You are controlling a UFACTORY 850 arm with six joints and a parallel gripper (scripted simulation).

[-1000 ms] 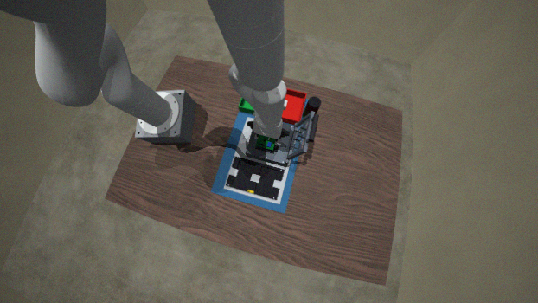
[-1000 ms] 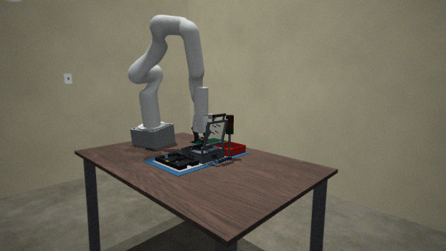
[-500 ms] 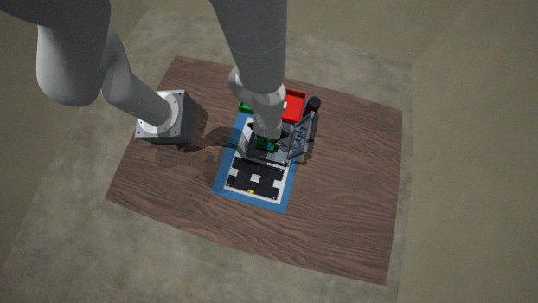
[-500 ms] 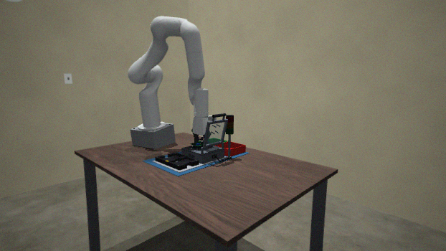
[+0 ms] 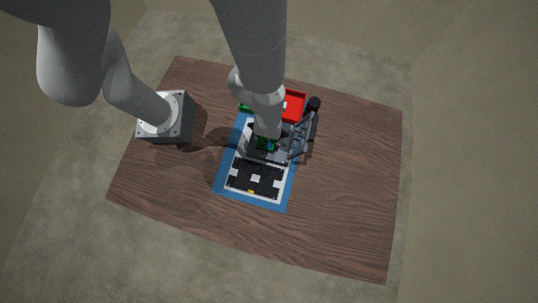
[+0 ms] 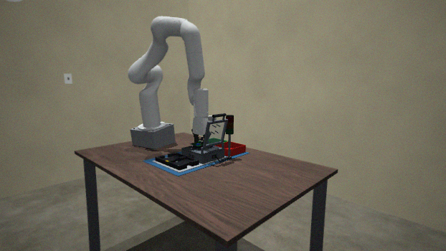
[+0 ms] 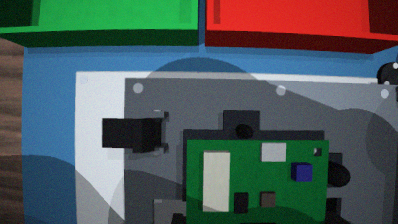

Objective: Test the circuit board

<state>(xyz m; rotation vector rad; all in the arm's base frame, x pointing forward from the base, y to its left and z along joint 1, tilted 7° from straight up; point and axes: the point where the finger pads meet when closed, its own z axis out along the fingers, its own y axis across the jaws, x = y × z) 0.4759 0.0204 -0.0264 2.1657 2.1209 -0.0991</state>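
Now: the green circuit board right at my hand. From my hand the other things lie so: red bin (200 mm to the left, 80 mm below, 50 mm ahead); then tester lid (130 mm ahead, 90 mm above); then green bin (200 mm to the left, 100 mm behind, 80 mm below).
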